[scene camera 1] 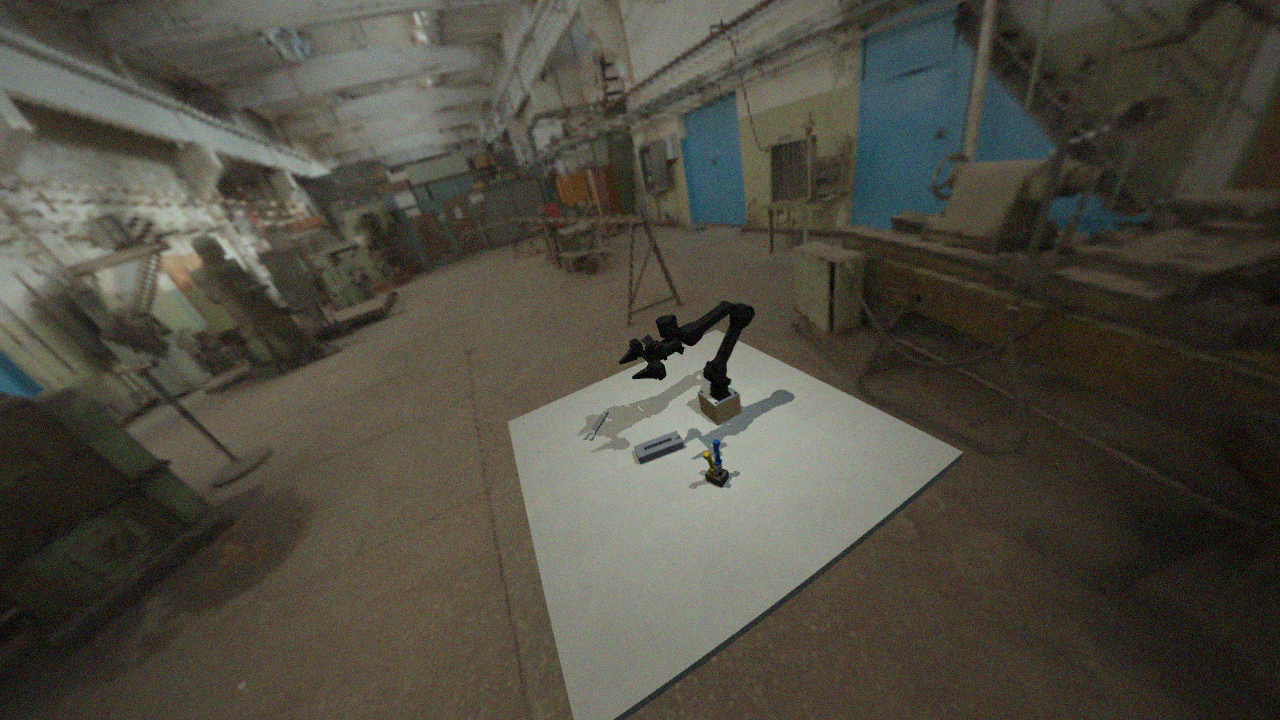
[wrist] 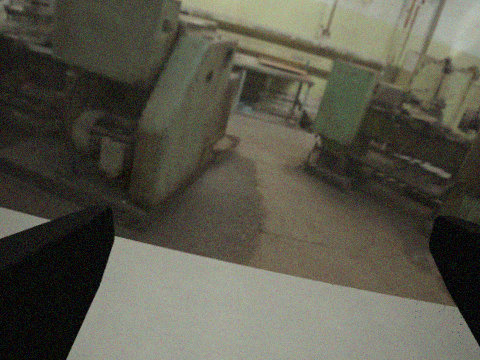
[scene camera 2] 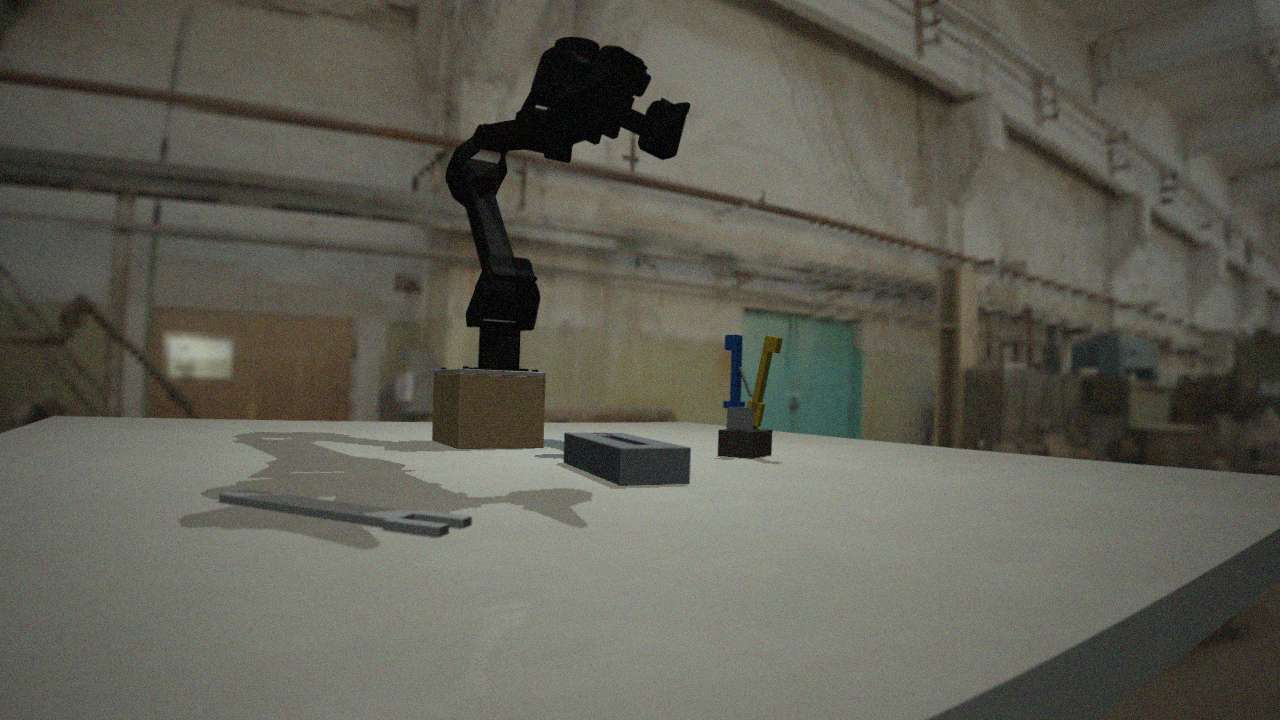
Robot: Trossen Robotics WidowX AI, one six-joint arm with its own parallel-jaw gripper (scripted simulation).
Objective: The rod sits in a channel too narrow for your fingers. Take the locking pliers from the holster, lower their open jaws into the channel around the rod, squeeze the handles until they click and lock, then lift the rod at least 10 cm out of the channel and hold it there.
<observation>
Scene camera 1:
gripper
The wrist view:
gripper
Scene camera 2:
gripper
flat grey forked bar
dark holster
</observation>
